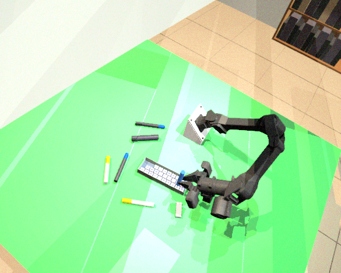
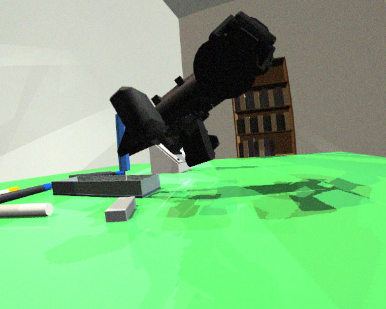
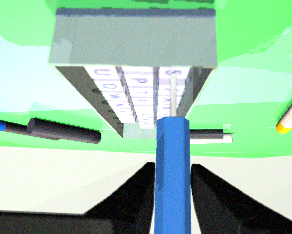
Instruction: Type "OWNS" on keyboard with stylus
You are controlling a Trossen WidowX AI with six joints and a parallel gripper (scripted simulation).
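Now: gripper tip 7 cm short of the grey block, 6 cm to the right of it and 6 cm above it. Also, from my gripper tip: grey stylus tip 5 cm below; then blue stylus 1 cm below.
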